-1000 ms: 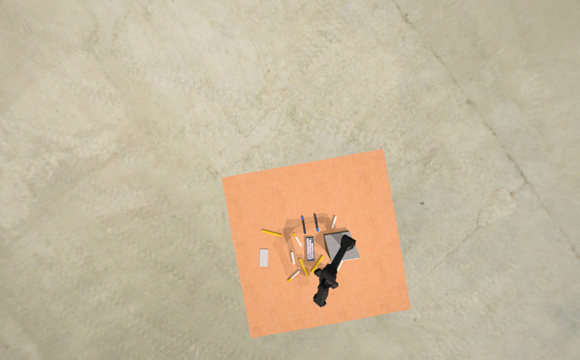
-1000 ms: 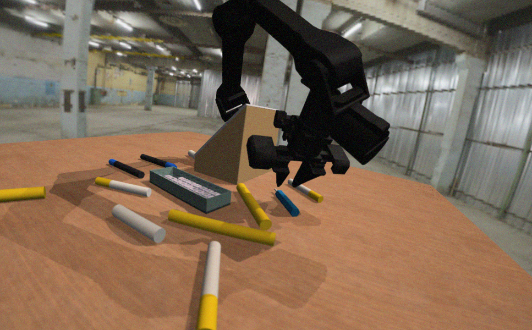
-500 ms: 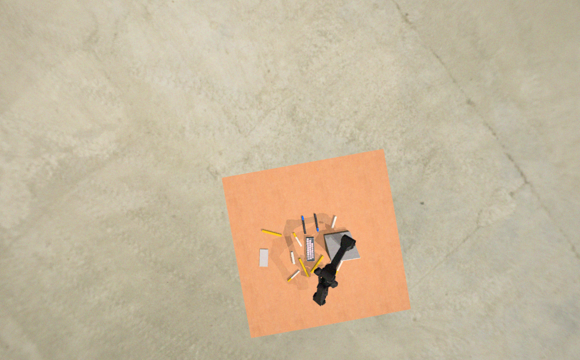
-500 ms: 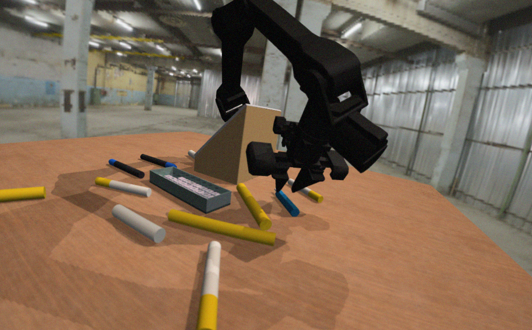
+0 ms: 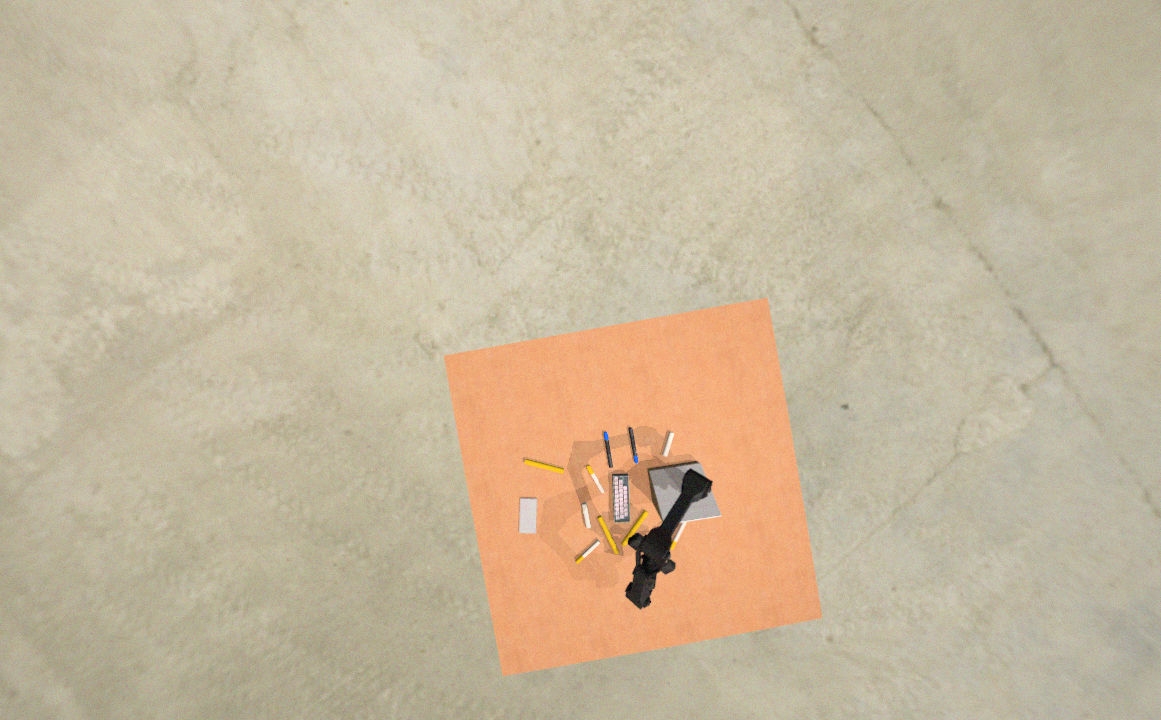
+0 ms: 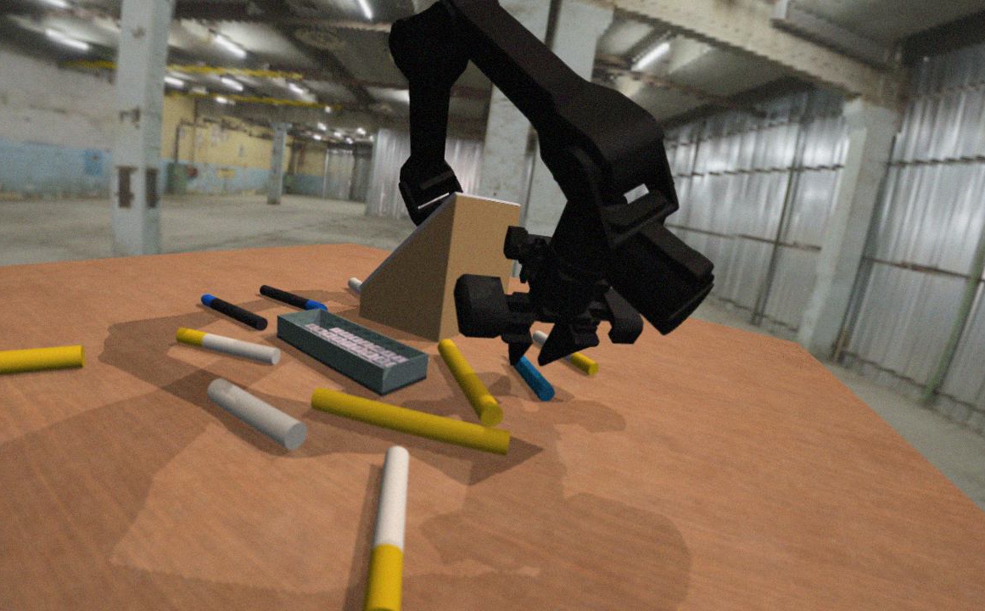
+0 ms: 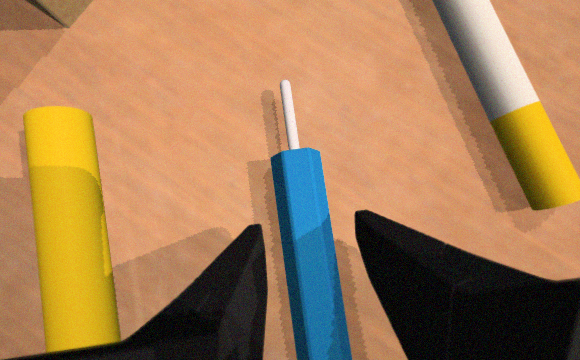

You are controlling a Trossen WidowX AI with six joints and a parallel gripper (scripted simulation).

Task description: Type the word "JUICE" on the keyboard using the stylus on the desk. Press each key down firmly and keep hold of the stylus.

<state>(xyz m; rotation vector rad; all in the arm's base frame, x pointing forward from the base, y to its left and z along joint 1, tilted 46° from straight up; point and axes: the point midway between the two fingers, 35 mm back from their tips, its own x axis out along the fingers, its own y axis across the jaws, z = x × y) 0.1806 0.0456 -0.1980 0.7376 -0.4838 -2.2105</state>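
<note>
The yellow cylinder is 7 cm ahead of my gripper tip and 5 cm to the right of it. Also, from my gripper tip: blue stylus 1 cm to the right, 1 cm below, 1 cm behind.
</note>
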